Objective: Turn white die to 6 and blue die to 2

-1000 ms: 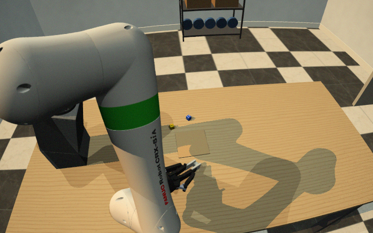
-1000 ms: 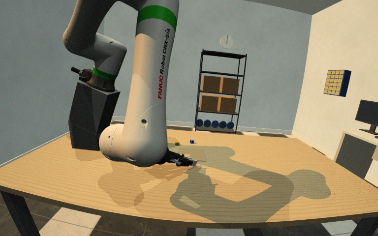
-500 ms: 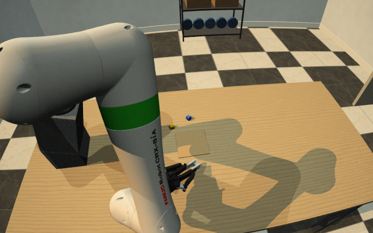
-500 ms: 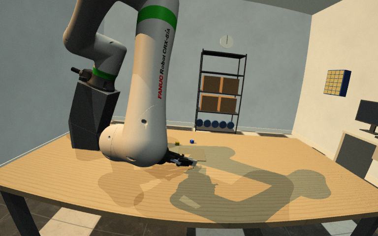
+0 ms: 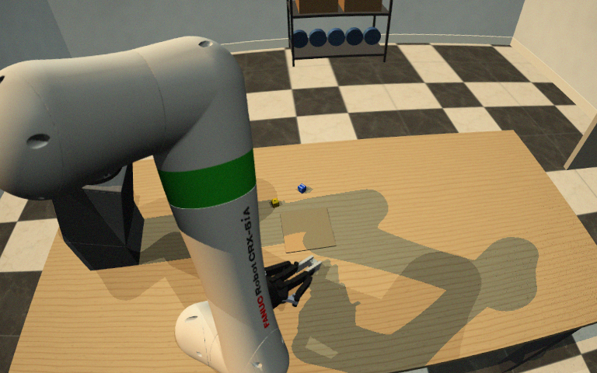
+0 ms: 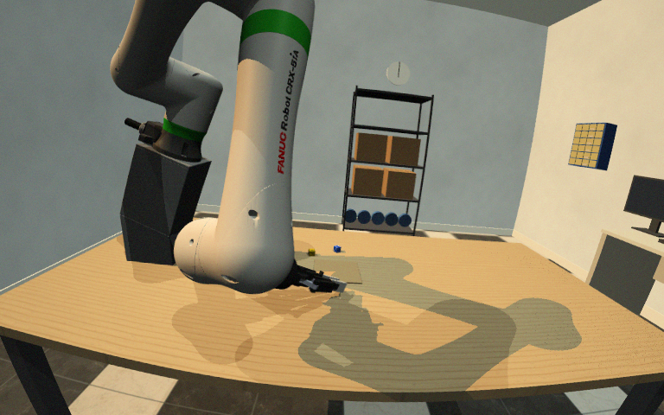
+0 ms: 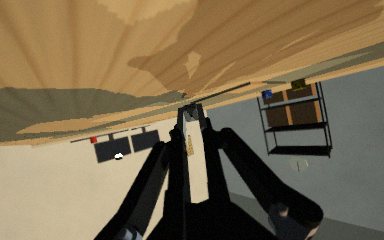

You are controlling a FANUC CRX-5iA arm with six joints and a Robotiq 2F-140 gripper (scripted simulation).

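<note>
Now: the tan mat 150 mm to the left of my hand, 40 mm below it and 20 mm ahead of it. The rest, counted from my hand: white die 20 mm below, 20 mm ahead, 10 mm to the left; then blue die 300 mm to the left, 30 mm below, 20 mm ahead; then yellow die 250 mm to the left, 70 mm behind, 30 mm below.
</note>
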